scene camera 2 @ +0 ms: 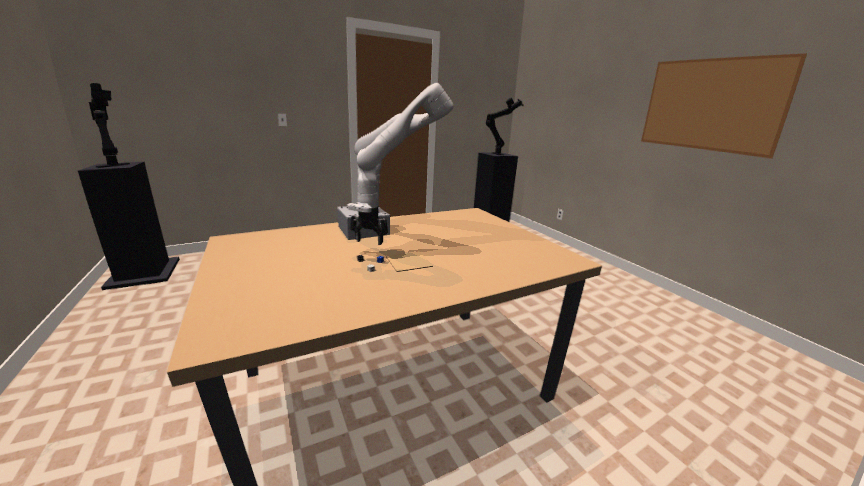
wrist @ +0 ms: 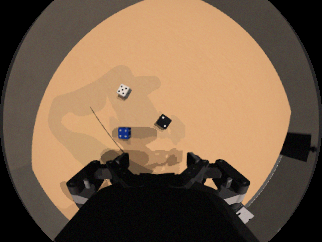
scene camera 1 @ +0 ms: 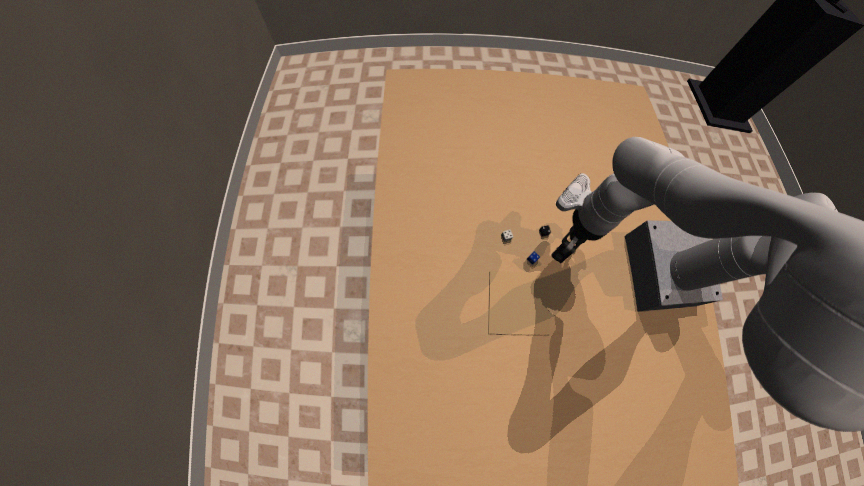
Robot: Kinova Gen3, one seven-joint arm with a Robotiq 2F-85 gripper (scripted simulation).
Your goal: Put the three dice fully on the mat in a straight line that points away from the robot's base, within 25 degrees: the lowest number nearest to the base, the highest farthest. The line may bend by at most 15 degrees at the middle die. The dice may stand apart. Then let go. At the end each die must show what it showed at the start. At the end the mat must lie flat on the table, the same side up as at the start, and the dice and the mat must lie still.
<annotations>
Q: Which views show my gripper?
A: Scene camera 2, the wrist view and scene camera 1: all of them.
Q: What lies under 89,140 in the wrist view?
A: A mat.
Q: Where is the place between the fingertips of my gripper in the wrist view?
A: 157,159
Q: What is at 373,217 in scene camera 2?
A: My gripper.
</annotations>
